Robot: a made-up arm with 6 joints.
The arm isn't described. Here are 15 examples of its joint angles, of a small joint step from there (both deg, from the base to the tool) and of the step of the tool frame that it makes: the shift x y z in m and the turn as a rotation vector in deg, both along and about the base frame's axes.
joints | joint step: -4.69 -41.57 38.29 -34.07 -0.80 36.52 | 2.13 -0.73 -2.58 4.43 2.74 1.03
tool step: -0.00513 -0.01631 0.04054 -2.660 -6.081 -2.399
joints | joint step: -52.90 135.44 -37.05 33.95 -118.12 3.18 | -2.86 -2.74 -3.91 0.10 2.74 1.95
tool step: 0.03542 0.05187 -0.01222 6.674 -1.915 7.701
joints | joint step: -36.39 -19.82 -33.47 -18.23 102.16 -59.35 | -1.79 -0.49 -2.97 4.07 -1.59 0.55
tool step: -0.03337 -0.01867 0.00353 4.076 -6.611 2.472
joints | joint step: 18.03 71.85 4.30 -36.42 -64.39 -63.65 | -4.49 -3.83 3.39 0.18 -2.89 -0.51
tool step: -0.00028 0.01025 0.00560 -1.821 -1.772 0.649
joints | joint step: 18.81 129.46 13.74 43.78 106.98 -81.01 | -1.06 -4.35 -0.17 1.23 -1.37 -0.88
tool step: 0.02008 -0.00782 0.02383 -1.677 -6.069 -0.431
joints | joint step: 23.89 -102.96 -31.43 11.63 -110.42 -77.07 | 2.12 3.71 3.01 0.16 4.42 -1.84
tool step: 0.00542 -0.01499 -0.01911 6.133 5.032 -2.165
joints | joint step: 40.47 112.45 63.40 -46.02 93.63 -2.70 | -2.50 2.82 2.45 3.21 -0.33 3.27
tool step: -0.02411 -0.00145 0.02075 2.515 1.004 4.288
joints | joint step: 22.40 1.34 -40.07 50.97 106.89 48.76 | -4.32 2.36 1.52 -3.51 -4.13 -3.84
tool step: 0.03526 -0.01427 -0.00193 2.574 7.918 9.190
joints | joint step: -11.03 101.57 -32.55 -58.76 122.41 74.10 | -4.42 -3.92 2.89 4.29 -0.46 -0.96
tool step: 0.02637 0.01505 -0.00349 1.969 -5.116 1.698
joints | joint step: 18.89 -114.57 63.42 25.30 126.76 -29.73 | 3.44 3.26 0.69 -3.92 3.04 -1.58
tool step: 0.04939 0.00512 -0.00767 -1.675 8.954 -4.193
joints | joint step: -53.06 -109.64 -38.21 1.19 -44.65 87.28 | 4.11 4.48 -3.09 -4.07 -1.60 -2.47
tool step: -0.01814 0.00938 0.01234 -1.920 2.458 -2.899
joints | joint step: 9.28 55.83 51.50 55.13 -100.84 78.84 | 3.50 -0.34 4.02 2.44 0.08 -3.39
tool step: -0.03017 -0.00616 -0.00066 -1.447 2.221 -8.189
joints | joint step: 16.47 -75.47 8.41 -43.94 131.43 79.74 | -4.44 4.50 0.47 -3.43 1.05 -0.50
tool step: 0.04630 0.00401 -0.03150 1.488 8.887 4.903
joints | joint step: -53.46 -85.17 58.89 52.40 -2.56 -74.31 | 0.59 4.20 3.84 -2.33 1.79 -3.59
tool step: -0.00873 -0.00582 0.00400 -5.765 4.468 -0.082
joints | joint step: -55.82 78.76 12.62 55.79 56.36 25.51 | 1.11 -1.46 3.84 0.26 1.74 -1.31
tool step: 0.00090 -0.01498 -0.00821 -1.317 0.724 -1.277
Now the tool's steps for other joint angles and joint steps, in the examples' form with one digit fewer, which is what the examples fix.
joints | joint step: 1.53 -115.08 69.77 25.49 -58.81 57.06 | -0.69 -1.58 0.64 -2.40 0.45 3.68
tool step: 0.0057 0.0210 0.0006 -5.24 1.23 1.57
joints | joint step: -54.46 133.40 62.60 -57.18 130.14 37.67 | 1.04 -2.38 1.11 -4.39 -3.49 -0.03
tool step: 0.0018 0.0117 0.0028 -2.79 1.20 -0.15
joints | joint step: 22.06 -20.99 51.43 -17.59 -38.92 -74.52 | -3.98 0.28 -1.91 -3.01 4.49 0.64
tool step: 0.0398 -0.0309 0.0219 -1.99 2.95 9.12
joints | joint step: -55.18 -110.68 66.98 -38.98 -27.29 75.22 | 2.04 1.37 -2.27 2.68 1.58 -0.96
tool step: 0.0161 -0.0154 0.0183 3.24 -1.65 -4.29
